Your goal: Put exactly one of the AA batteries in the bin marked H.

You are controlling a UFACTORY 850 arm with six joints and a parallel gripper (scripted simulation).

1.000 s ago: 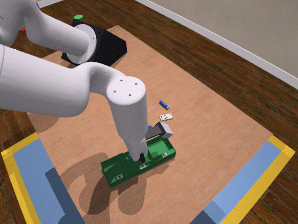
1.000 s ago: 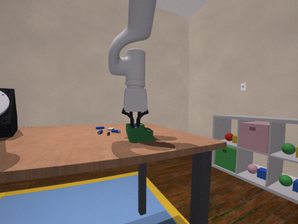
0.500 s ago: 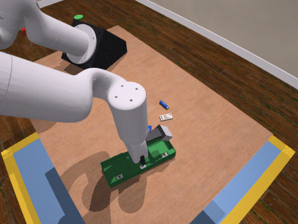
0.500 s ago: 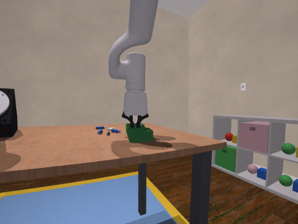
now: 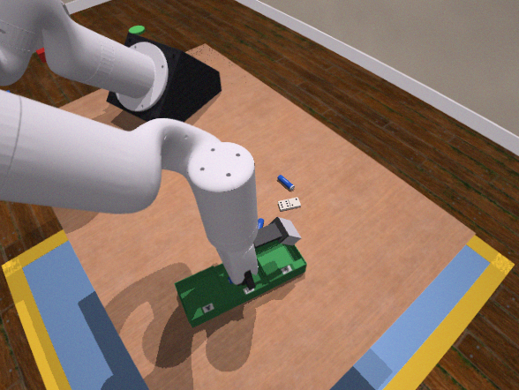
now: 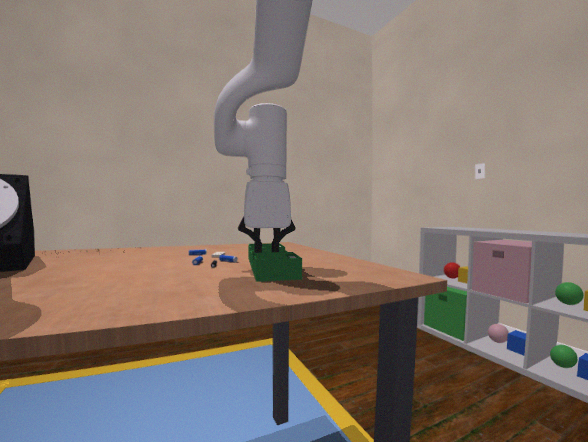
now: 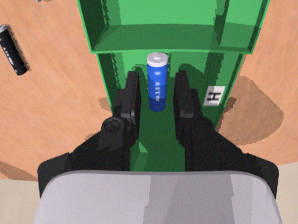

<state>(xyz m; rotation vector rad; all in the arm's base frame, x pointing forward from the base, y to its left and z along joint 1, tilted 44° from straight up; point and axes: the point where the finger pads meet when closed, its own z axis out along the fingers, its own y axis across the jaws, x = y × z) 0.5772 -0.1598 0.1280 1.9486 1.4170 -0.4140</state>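
The green three-compartment bin is 20 mm below my hand and 10 mm ahead of it. Also, from my hand: blue battery: 20 mm below; then white domino: 210 mm to the left, 40 mm behind, 30 mm below; then thin black battery: 100 mm behind, 70 mm to the left, 30 mm below.
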